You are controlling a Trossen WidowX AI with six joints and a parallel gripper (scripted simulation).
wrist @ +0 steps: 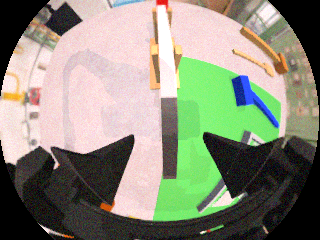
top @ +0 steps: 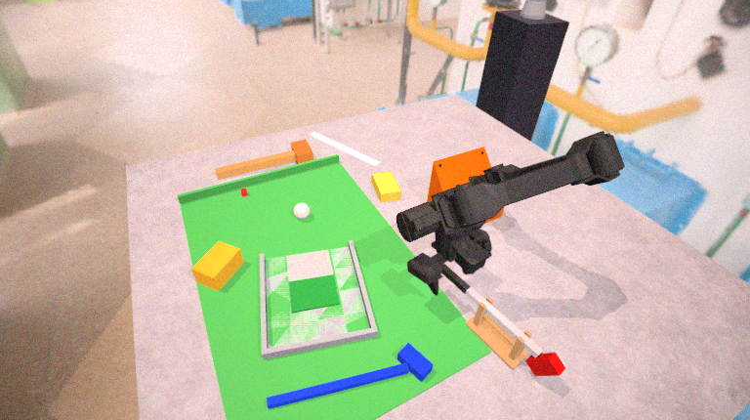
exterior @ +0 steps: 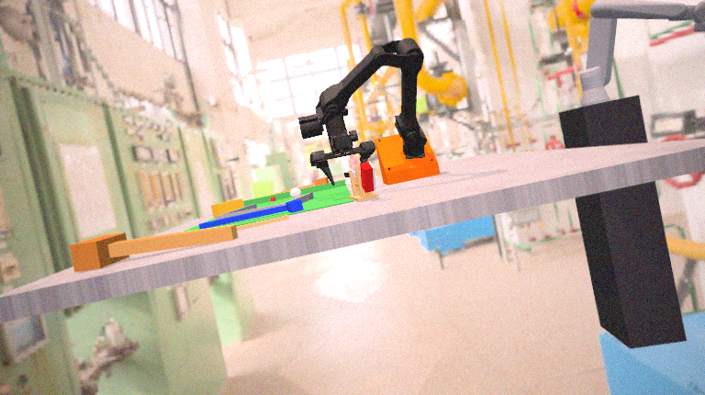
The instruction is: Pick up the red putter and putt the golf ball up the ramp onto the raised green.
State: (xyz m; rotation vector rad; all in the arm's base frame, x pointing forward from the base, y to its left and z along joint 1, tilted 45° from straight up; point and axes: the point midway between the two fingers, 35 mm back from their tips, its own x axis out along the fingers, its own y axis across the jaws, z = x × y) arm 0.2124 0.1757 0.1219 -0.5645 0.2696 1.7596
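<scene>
The red putter lies 40 mm behind my gripper tip, 110 mm to the left of it and 20 mm above it. Also, from my gripper tip: green mat (270 mm ahead, 190 mm to the right, 40 mm below); then blue putter (250 mm ahead, 110 mm to the left, 30 mm below); then wooden stand (40 mm behind, 130 mm to the left, 10 mm below).
</scene>
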